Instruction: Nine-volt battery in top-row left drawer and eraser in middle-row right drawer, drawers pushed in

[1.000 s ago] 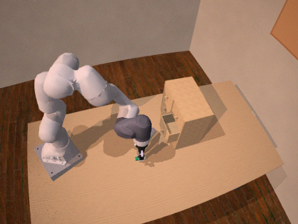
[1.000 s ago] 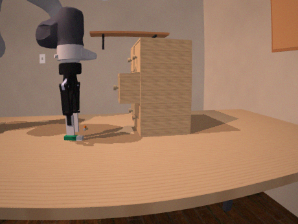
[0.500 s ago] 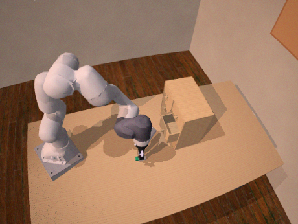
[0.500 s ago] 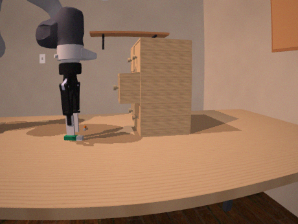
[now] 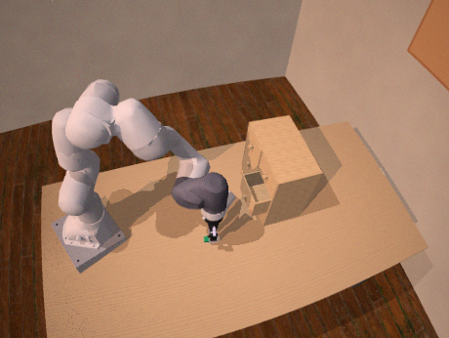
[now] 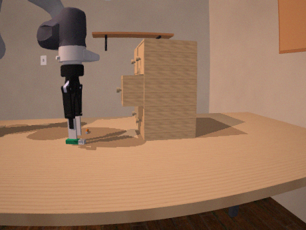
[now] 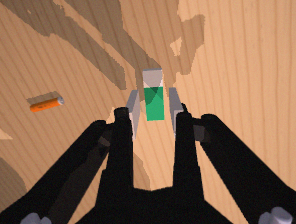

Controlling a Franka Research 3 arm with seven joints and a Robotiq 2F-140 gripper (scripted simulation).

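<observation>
The green-and-white eraser is 50 mm below my hand and 10 mm ahead of it. The rest, counted from my hand: small orange object 140 mm to the left, 50 mm below, 10 mm ahead; red nine-volt battery 290 mm ahead, 230 mm to the left, 180 mm above.
</observation>
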